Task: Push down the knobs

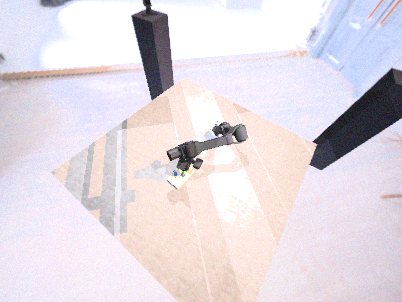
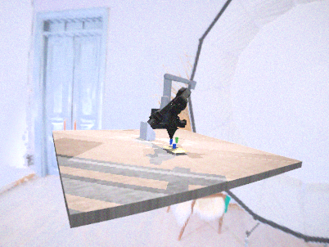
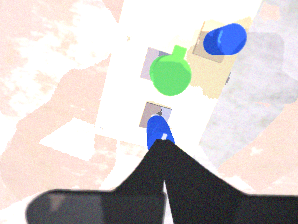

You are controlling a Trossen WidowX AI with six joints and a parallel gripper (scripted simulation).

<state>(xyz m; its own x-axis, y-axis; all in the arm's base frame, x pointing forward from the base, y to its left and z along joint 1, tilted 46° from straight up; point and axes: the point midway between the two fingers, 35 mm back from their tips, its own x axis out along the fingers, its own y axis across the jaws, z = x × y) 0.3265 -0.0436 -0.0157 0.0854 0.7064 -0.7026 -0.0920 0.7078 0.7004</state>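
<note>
My gripper tip is 1 cm above the blue knob. The rest, counted from my gripper tip: green knob (5 cm ahead, 1 cm to the left).
</note>
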